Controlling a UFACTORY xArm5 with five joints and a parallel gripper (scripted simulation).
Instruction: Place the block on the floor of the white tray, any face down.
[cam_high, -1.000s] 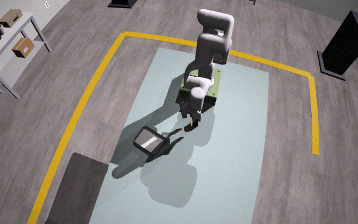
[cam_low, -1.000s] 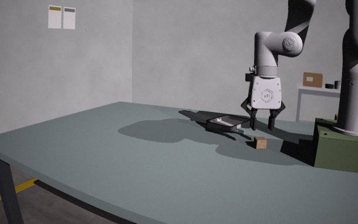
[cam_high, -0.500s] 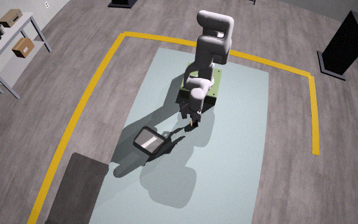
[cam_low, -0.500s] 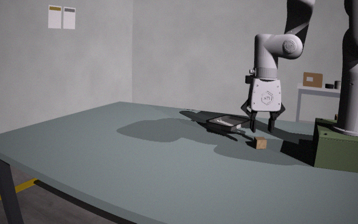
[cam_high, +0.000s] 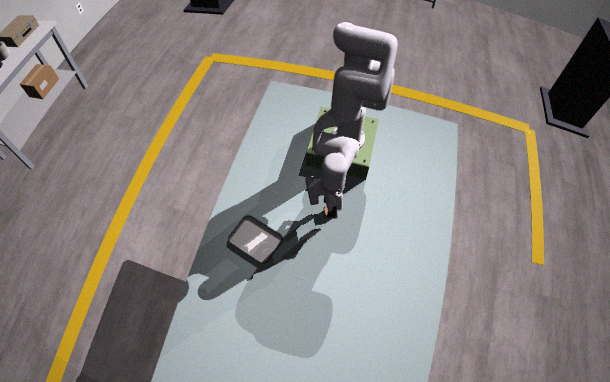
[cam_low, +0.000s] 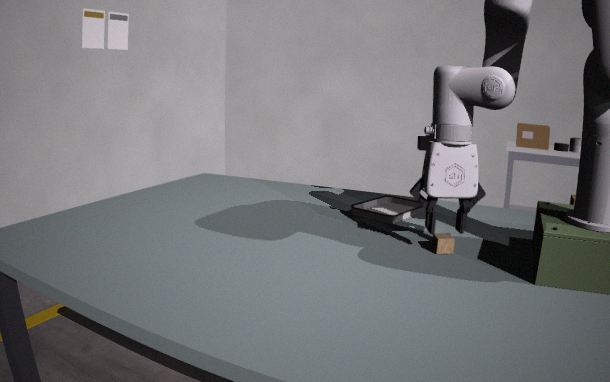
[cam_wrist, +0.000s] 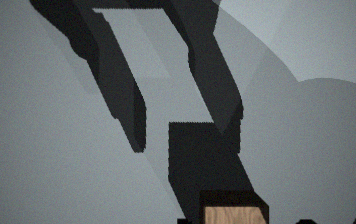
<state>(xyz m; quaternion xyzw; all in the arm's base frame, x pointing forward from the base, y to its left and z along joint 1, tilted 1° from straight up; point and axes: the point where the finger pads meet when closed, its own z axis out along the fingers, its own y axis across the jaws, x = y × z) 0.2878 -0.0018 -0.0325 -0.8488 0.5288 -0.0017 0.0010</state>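
My gripper is now 40 mm above the tan wooden block. Round my hand: white tray 220 mm to the right, 180 mm ahead, 40 mm below.
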